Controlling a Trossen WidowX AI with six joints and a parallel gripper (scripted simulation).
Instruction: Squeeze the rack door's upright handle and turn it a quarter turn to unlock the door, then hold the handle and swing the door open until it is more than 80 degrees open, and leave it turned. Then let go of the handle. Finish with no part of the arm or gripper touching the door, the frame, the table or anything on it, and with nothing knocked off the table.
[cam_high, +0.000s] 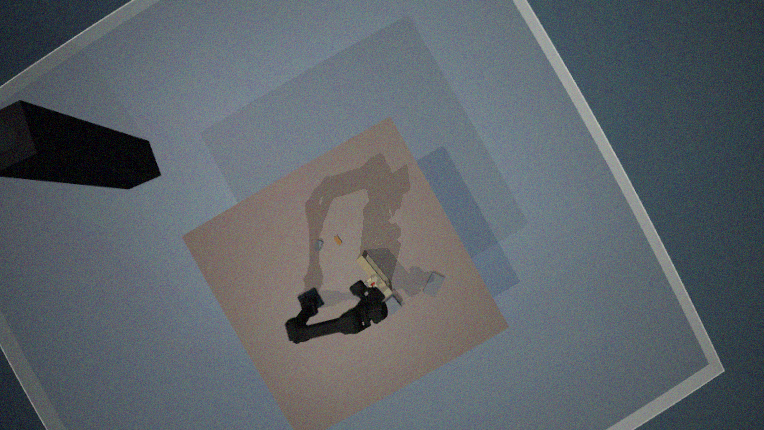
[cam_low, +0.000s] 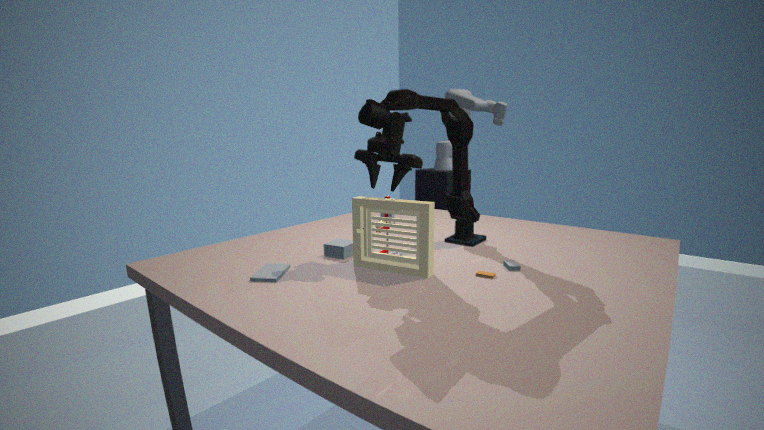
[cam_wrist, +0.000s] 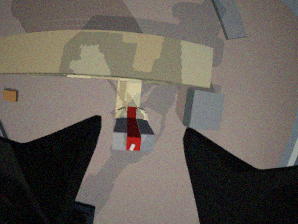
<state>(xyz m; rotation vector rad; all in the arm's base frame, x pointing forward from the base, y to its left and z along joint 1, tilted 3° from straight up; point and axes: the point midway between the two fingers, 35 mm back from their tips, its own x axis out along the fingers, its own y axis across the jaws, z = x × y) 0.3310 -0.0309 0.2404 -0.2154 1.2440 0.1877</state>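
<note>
Right now my gripper tip is 30 mm past the handle and 90 mm above it. Round my gripper tip: orange block (100 mm behind, 270 mm to the left, 200 mm below); flat grey plate (280 mm ahead, 130 mm to the right, 200 mm below).
</note>
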